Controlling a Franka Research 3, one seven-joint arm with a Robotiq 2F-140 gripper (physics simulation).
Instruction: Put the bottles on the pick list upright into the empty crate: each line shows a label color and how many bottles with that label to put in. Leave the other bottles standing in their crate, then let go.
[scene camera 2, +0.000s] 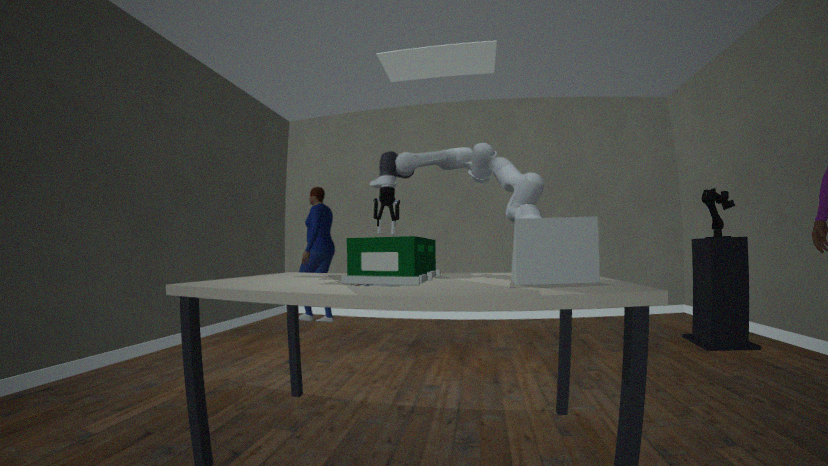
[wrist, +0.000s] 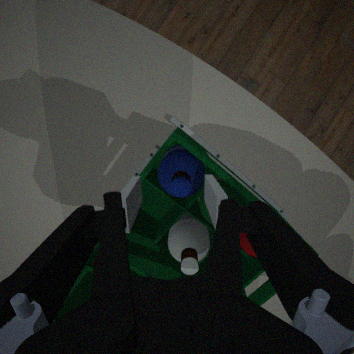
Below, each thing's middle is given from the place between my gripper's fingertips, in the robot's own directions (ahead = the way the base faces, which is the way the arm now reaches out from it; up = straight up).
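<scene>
My gripper now 2 cm past the blue bottle (wrist: 181, 174), 1 cm to the right of it, 12 cm above it.
</scene>
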